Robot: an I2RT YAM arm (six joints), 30 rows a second.
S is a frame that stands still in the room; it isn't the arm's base.
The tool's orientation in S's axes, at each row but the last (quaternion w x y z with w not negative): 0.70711, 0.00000, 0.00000, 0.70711; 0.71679, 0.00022, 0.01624, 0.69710; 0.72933, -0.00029, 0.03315, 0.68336; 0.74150, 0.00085, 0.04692, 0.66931; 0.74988, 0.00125, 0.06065, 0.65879; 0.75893, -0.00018, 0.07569, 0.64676; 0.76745, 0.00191, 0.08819, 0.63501; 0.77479, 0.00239, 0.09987, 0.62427
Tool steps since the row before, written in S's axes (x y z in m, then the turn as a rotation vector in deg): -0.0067, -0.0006, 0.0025, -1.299, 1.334, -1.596; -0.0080, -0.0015, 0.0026, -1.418, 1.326, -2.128; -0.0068, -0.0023, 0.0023, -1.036, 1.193, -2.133; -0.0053, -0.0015, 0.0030, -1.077, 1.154, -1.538; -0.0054, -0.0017, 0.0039, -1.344, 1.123, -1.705; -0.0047, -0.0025, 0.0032, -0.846, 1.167, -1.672; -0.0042, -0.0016, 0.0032, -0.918, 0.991, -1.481; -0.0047, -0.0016, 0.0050, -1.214, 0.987, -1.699
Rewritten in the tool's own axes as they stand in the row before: -0.0006, 0.0067, 0.0025, 1.334, 1.299, -1.596; -0.0018, 0.0080, 0.0024, 1.335, 1.405, -2.131; -0.0028, 0.0067, 0.0019, 1.227, 1.016, -2.123; -0.0022, 0.0053, 0.0025, 1.143, 1.090, -1.536; -0.0027, 0.0054, 0.0032, 1.094, 1.336, -1.729; -0.0035, 0.0045, 0.0024, 1.210, 0.858, -1.635; -0.0027, 0.0042, 0.0024, 1.000, 0.916, -1.476; -0.0033, 0.0048, 0.0040, 0.970, 1.173, -1.737
